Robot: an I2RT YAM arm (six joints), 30 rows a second.
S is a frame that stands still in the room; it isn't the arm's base.
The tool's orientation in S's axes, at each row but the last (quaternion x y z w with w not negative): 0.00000, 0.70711, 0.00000, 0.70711; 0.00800, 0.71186, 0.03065, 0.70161; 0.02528, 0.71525, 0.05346, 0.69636; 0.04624, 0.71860, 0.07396, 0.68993; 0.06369, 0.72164, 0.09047, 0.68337; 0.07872, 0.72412, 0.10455, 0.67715; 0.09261, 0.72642, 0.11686, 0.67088; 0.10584, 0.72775, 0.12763, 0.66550; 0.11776, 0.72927, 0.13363, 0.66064; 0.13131, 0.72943, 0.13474, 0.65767
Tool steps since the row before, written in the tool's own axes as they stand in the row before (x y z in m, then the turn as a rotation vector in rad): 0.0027, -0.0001, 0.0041, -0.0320, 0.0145, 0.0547; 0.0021, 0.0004, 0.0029, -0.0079, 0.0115, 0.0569; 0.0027, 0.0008, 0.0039, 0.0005, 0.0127, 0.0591; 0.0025, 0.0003, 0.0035, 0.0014, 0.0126, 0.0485; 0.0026, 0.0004, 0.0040, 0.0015, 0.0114, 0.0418; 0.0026, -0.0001, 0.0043, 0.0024, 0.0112, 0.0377; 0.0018, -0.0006, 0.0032, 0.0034, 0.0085, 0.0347; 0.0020, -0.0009, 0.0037, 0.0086, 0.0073, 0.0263; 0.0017, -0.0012, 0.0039, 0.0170, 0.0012, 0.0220; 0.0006, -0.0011, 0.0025, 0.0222, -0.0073, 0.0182
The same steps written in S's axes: 0.0041, -0.0001, -0.0027, 0.0547, 0.0145, 0.0320; 0.0029, 0.0006, -0.0021, 0.0566, 0.0129, 0.0077; 0.0038, 0.0013, -0.0027, 0.0585, 0.0151, -0.0005; 0.0034, 0.0009, -0.0025, 0.0479, 0.0147, -0.0010; 0.0038, 0.0011, -0.0026, 0.0413, 0.0133, -0.0011; 0.0041, 0.0008, -0.0028, 0.0371, 0.0131, -0.0017; 0.0031, 0.0001, -0.0021, 0.0341, 0.0107, -0.0033; 0.0035, 0.0000, -0.0025, 0.0253, 0.0109, -0.0079; 0.0037, -0.0004, -0.0024, 0.0202, 0.0079, -0.0174; 0.0024, -0.0007, -0.0012, 0.0158, 0.0018, -0.0250
